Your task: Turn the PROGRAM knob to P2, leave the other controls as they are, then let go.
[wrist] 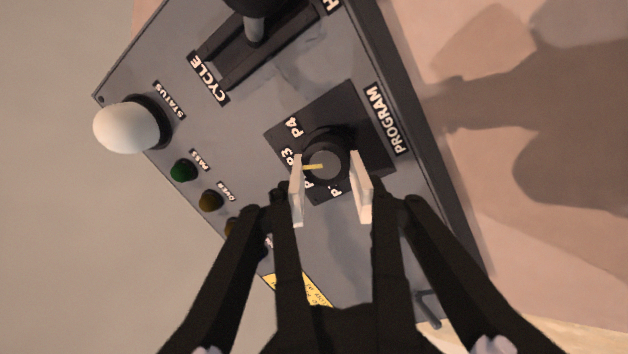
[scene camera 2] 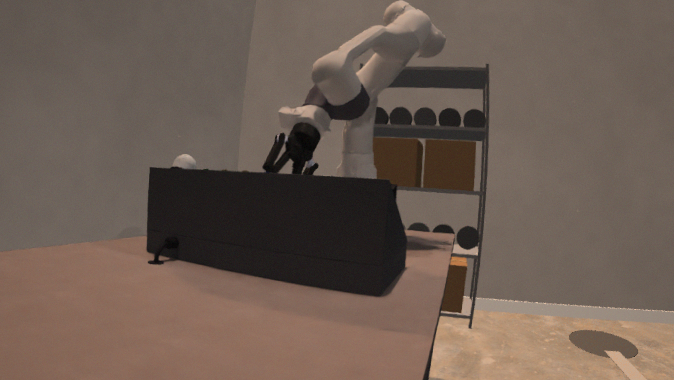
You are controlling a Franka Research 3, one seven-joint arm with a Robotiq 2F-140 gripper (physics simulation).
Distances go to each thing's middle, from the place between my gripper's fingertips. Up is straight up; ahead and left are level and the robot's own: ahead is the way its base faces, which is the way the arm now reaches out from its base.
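My gripper is 50 mm to the right of the console (scene camera 2: 341, 233), and it is also 80 mm short of it.
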